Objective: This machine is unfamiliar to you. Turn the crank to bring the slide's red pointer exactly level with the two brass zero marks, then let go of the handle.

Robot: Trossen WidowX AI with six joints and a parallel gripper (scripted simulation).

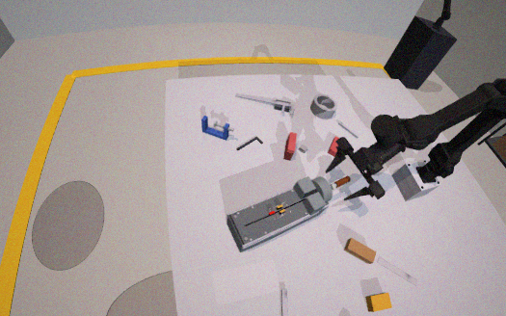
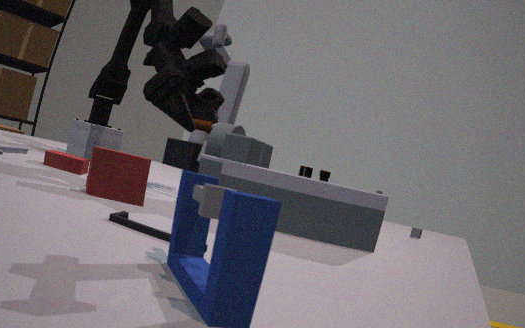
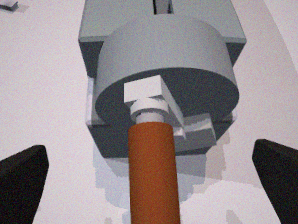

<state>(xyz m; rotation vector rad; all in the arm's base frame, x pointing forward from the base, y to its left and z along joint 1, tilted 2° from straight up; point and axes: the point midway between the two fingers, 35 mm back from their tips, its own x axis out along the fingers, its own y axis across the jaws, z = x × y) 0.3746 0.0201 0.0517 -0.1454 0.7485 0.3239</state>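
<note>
Right now my gripper tip is 2 cm past the crank handle, 1 cm to the left of it and 1 cm below it. Round my gripper tip: tan block (17 cm to the left, 9 cm below, 8 cm behind); then red pointer (18 cm ahead, 6 cm to the left, 2 cm below); then black hex key (23 cm to the right, 19 cm ahead, 10 cm below).
</note>
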